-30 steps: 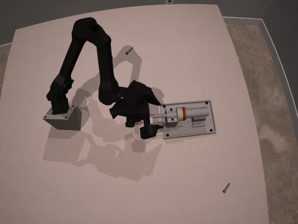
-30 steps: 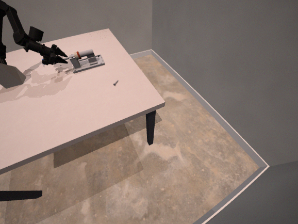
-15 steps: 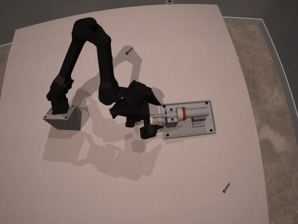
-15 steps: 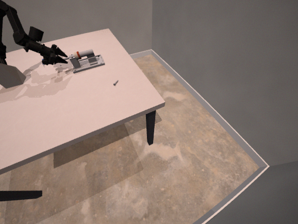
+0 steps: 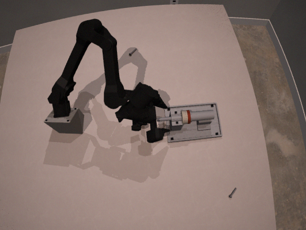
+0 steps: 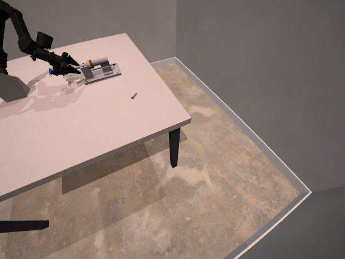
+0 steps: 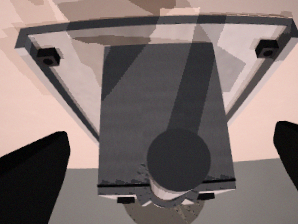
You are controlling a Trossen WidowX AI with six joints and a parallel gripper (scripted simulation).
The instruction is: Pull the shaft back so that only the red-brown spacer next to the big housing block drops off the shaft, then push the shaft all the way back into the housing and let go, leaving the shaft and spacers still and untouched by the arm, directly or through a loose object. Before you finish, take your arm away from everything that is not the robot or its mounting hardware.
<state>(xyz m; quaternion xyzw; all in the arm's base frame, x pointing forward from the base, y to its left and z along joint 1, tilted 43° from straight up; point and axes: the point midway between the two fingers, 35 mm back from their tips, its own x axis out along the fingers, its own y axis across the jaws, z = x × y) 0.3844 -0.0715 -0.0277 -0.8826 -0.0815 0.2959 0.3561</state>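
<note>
The grey shaft lies 60 mm ahead of my hand, 10 mm to the right of it and 10 mm below it. From my hand the other things lie so: red-brown spacer (100 mm ahead, 10 mm to the right, 10 mm below); then blue screwdriver (200 mm behind, 220 mm to the left, 80 mm below); then cream spacer (80 mm ahead, 10 mm to the right, 10 mm below).
</note>
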